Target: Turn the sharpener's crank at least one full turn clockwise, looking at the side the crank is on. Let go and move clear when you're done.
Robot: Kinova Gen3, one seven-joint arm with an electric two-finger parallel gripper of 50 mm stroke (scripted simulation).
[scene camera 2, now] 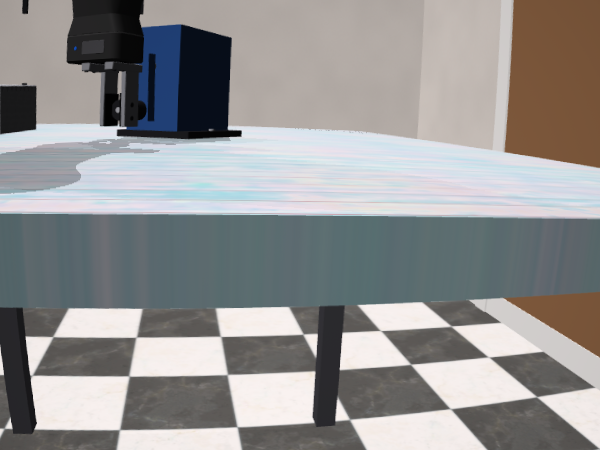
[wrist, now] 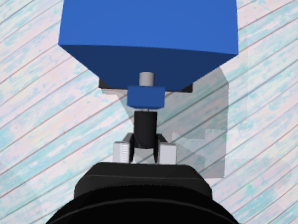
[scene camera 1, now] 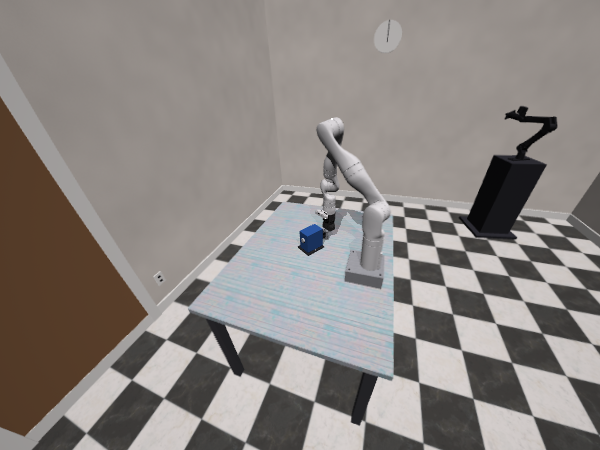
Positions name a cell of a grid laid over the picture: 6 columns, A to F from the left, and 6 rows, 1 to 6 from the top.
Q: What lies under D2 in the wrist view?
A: A sharpener.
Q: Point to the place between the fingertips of my gripper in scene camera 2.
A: B2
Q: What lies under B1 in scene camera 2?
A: A sharpener.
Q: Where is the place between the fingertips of my gripper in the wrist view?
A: At C4
